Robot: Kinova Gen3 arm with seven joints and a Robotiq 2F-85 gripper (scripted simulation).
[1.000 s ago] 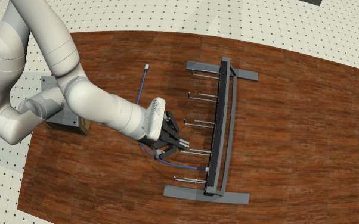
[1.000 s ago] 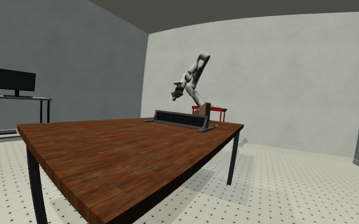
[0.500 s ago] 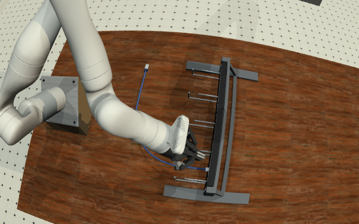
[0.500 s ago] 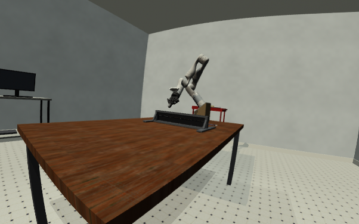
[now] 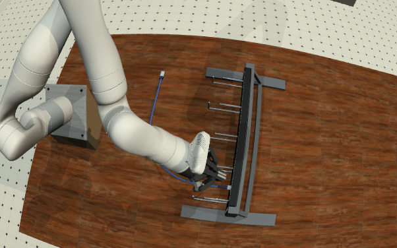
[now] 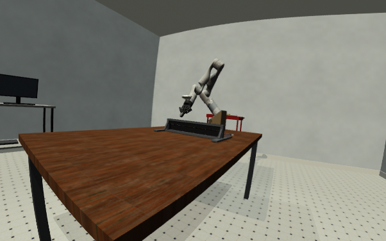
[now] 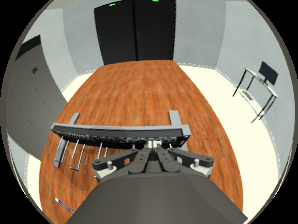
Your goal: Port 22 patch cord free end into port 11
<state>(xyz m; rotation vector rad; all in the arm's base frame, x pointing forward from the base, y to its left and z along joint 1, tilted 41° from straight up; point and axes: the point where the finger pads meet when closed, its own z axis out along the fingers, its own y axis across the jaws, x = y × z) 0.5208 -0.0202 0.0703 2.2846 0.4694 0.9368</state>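
My hand is 35 cm to the right of the plug, 28 cm past it and 13 cm above it.
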